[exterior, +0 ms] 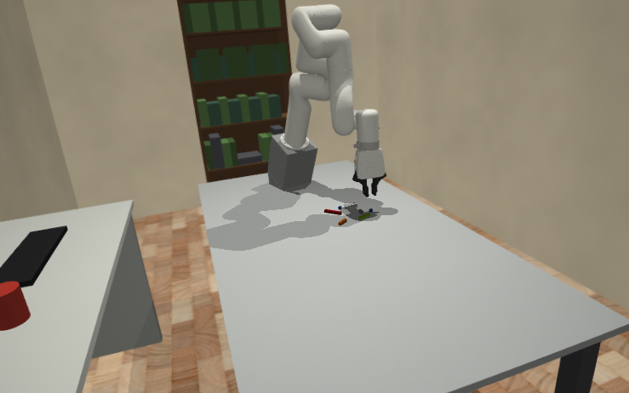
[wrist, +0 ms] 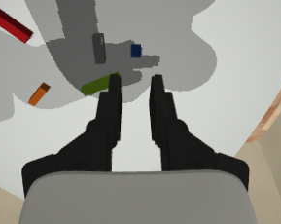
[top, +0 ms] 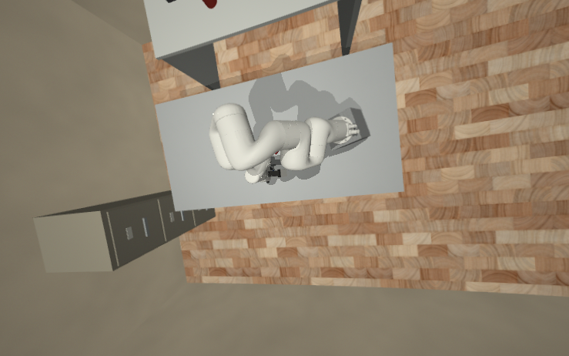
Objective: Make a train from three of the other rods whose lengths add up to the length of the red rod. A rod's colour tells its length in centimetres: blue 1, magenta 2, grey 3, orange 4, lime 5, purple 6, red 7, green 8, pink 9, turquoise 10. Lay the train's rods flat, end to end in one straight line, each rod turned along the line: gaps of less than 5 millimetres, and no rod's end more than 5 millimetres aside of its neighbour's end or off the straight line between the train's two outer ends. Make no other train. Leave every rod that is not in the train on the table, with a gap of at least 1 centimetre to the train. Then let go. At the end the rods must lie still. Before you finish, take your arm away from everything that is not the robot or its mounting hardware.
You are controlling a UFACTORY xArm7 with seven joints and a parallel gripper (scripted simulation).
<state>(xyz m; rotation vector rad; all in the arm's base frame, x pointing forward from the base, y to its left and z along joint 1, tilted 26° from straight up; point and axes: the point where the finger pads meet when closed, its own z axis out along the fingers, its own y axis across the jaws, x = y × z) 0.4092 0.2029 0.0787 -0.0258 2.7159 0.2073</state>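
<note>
Now: the grey rod 4 cm to the right of my hand and 8 cm below it. Round my hand: lime rod: 5 cm ahead, 4 cm to the right, 8 cm below; then orange rod: 7 cm ahead, 12 cm to the right, 8 cm below; then red rod: 4 cm behind, 13 cm to the right, 8 cm below.
</note>
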